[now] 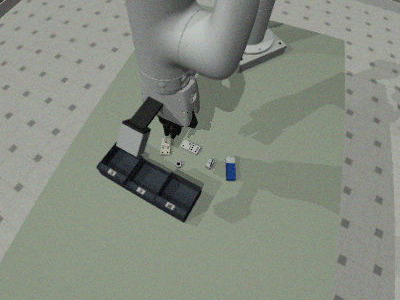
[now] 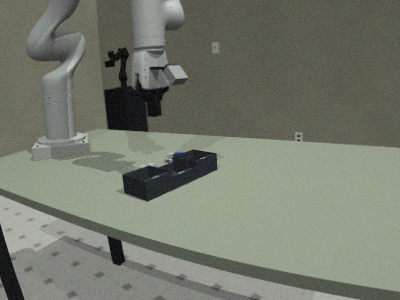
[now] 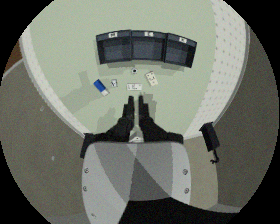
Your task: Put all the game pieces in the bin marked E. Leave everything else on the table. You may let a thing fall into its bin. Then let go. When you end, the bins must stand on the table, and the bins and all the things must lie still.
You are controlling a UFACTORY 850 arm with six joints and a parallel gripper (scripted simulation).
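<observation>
Now: the dark three-part bin 8 cm ahead of my hand, 4 cm to the right of it and 15 cm below it. Round my hand: cream domino (3 cm behind, 4 cm to the right, 17 cm below); then white domino (6 cm behind, 2 cm to the left, 17 cm below); then dark ring (1 cm to the left, 17 cm below).
</observation>
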